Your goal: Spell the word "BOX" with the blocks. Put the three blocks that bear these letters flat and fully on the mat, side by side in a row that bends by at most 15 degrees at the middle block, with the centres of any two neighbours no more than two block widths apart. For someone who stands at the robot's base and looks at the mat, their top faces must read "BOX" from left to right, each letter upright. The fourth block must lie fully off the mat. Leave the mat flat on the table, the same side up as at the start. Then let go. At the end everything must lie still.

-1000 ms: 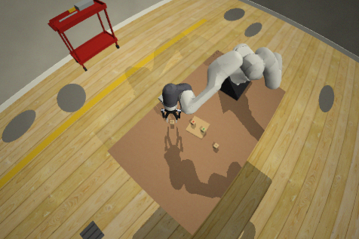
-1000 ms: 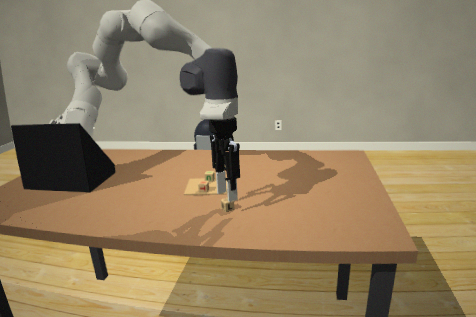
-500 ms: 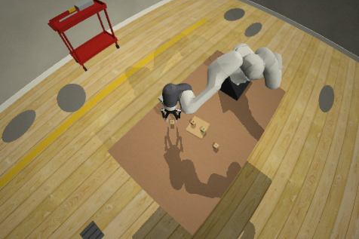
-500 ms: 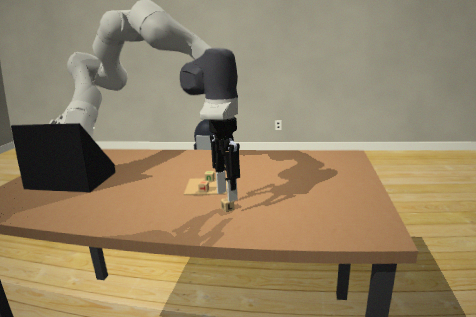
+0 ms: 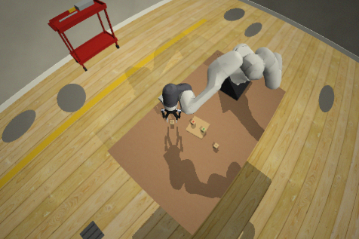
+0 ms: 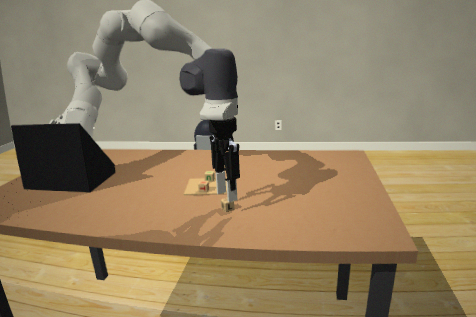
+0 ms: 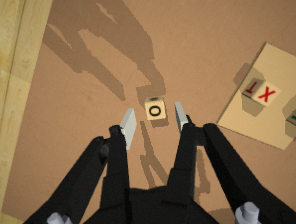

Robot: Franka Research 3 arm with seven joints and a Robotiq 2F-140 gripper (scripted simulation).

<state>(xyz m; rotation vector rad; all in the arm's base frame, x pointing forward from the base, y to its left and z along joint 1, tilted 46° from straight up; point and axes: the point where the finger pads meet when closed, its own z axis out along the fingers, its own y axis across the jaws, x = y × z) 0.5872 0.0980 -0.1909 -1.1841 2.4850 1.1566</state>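
The O block is 6 cm below my hand. From my hand the other things lie so: tan mat 13 cm behind, 15 cm to the left, 7 cm below.
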